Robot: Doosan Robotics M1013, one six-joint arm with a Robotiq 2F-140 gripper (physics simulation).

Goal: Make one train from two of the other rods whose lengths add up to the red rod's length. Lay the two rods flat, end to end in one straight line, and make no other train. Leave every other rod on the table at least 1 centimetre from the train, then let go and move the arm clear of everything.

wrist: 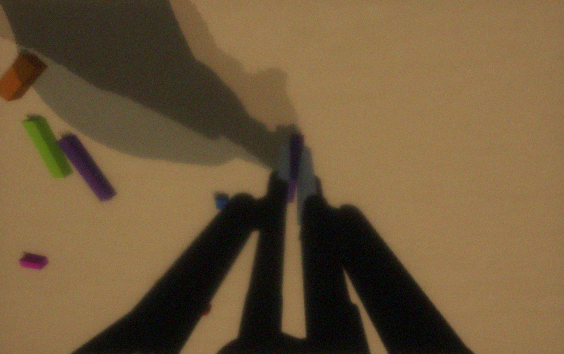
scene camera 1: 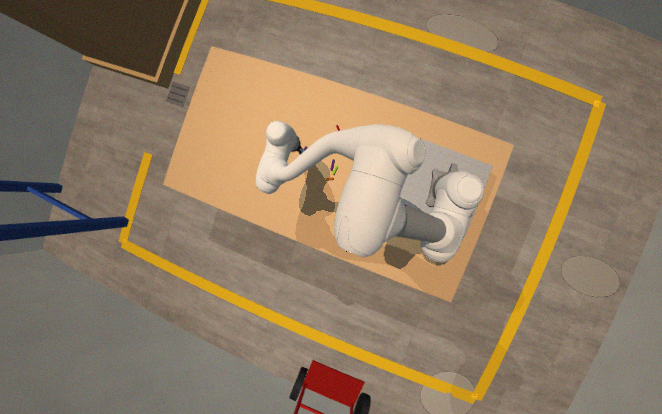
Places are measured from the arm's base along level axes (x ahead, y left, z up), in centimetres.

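Where they show: gripper, fingertip midpoint: (wrist: 293,161).
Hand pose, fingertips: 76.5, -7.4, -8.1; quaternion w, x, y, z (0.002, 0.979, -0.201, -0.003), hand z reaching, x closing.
Things, the pixels of their top centre, and the offset from my fingertips, as dx, dy, dz. Level surfaces: height alone.
- second purple rod at its top centre: (wrist: 84,172) (scene camera 1: 332,164) -17.3, +4.1, +1.0
- green rod at its top centre: (wrist: 43,151) (scene camera 1: 334,170) -19.2, +6.7, +1.0
- orange rod at its top centre: (wrist: 13,79) (scene camera 1: 329,178) -17.1, +11.8, +1.0
- small blue rod at its top centre: (wrist: 221,204) -7.3, -2.0, +1.0
- short magenta rod at its top centre: (wrist: 29,265) -31.1, -4.1, +1.0
- red rod at its top centre: (wrist: 182,302) (scene camera 1: 339,131) -17.6, -14.2, +1.0
- wooden table at its surface level: dz +0.0
My gripper (scene camera 1: 300,148) (wrist: 293,161) is shut on a purple rod (wrist: 296,150), which lies lengthwise between the pale finger pads. Whether it touches the table is hard to tell. A second purple rod (scene camera 1: 332,164) (wrist: 87,167) lies beside a green rod (scene camera 1: 335,170) (wrist: 48,147), with their near ends close together. An orange rod (scene camera 1: 330,178) (wrist: 21,76) lies beyond the green one. A small blue rod (wrist: 221,201) lies left of the fingers, and a short magenta rod (wrist: 33,261) at lower left. The red rod (scene camera 1: 338,128) (wrist: 207,310) is partly hidden behind a finger in the wrist view.
The wooden table (scene camera 1: 235,90) carries the arm (scene camera 1: 370,195) on a grey base plate (scene camera 1: 480,167). The arm's forearm passes over the table near the rods. Its shadow falls across the table beside the orange, green and second purple rods. A red cart (scene camera 1: 332,382) stands on the floor.
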